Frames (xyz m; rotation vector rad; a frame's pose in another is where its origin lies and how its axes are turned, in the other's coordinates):
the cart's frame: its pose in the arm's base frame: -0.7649 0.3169 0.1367 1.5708 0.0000 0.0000
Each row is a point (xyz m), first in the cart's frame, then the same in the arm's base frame.
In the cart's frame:
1: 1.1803 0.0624 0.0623
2: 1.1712 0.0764 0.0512
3: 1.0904 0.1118 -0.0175
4: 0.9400 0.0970 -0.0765
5: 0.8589 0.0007 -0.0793
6: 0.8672 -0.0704 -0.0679
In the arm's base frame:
1: 0.4154 0.2546 0.1991
2: 0.4063 0.2657 0.2131
3: 0.3255 0.3344 0.2485
4: 0.1751 0.3934 0.2337
5: 0.0940 0.3962 0.1374
6: 0.1023 0.3848 0.0663

